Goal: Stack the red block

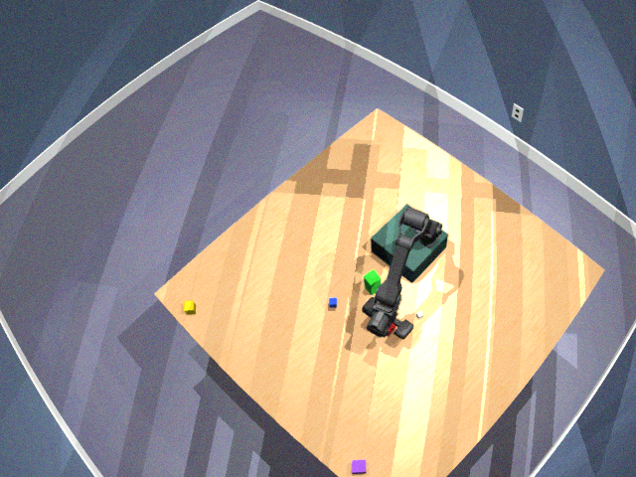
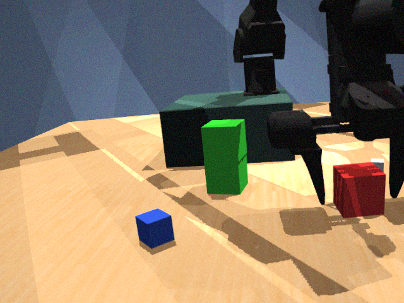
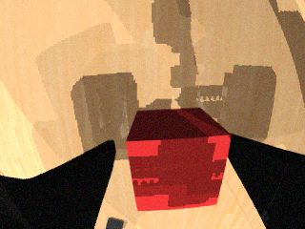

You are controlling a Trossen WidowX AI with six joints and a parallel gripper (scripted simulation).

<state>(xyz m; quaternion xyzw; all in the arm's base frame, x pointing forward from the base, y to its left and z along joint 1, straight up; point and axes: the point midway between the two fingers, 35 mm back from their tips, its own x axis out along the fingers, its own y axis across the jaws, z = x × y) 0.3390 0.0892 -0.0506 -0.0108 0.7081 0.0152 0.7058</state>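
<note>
The white block is 11 cm behind my gripper tip and 6 cm to the left of it. From my gripper tip the other things lie so: red block: 1 cm above; blue block: 5 cm ahead, 21 cm to the right; purple block: 46 cm ahead, 28 cm to the left, 1 cm above.
</note>
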